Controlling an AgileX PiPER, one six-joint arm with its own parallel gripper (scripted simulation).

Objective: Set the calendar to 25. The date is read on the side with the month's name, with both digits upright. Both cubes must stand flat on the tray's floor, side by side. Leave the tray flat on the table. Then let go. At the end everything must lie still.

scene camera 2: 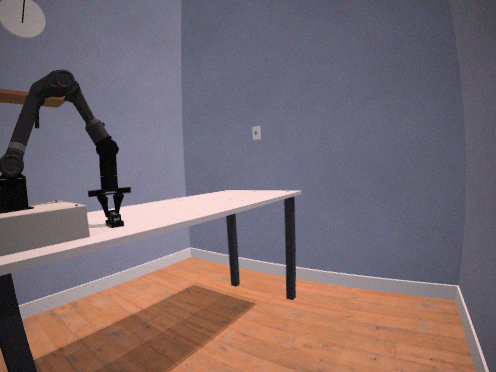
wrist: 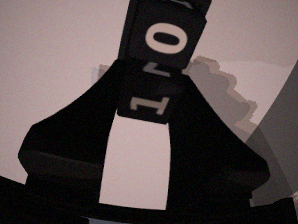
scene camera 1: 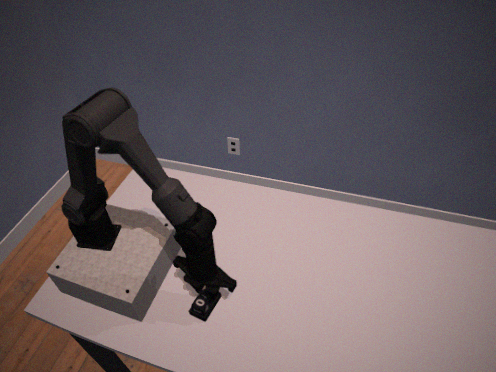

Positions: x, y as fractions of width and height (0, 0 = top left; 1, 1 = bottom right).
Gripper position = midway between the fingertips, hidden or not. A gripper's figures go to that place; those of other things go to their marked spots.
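Scene:
My gripper (wrist: 0.50, 0.36), 0.11 m from the lens. Cube (wrist: 0.51, 0.41), 0.09 m from the lens.

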